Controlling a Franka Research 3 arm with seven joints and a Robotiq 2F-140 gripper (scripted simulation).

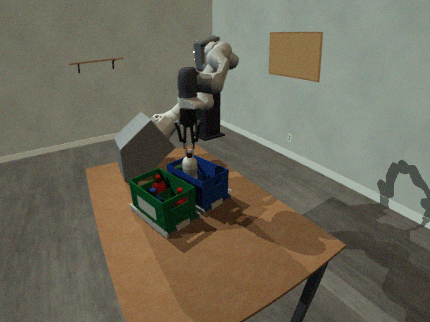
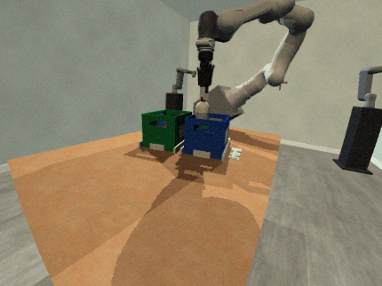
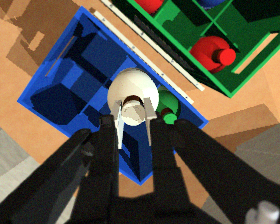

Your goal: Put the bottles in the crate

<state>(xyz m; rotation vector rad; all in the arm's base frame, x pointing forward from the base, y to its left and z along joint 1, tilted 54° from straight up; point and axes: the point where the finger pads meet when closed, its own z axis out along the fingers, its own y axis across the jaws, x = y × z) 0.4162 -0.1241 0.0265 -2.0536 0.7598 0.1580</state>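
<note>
My hand is 8 cm above the white bottle. The rest, counted from my hand: green crate 3 cm ahead, 19 cm to the right, 20 cm below; green bottle 8 cm behind, 2 cm to the right, 20 cm below; blue crate 1 cm behind, 4 cm to the left, 20 cm below.
</note>
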